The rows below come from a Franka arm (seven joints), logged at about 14 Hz.
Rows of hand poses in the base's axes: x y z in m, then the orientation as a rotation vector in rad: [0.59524, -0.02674, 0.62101, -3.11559, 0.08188, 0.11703]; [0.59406, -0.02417, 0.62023, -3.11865, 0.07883, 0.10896]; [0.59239, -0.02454, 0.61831, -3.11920, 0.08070, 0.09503]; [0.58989, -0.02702, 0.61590, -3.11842, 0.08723, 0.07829]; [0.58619, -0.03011, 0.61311, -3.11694, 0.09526, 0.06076]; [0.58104, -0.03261, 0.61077, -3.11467, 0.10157, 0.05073]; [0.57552, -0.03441, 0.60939, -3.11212, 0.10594, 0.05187]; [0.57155, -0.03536, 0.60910, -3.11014, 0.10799, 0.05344]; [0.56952, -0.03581, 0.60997, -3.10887, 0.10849, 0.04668]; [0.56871, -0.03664, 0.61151, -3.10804, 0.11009, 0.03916]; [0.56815, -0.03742, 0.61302, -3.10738, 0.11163, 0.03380]
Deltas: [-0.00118, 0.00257, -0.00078, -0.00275, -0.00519, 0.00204]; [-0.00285, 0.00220, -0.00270, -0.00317, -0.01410, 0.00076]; [-0.00535, -0.00028, -0.00511, -0.00255, -0.02478, -0.00359]; [-0.00905, -0.00337, -0.00790, -0.00140, -0.03597, -0.00895]; [-0.01420, -0.00587, -0.01024, 0.00052, -0.04239, -0.01320]; [-0.01972, -0.00767, -0.01162, 0.00282, -0.04166, -0.01614]; [-0.02369, -0.00862, -0.01191, 0.00467, -0.04066, -0.01755]; [-0.02572, -0.00907, -0.01104, 0.00591, -0.04502, -0.01800]; [-0.02653, -0.00990, -0.00950, 0.00662, -0.04985, -0.01914]; [-0.02709, -0.01068, -0.00799, 0.00715, -0.05330, -0.02021]
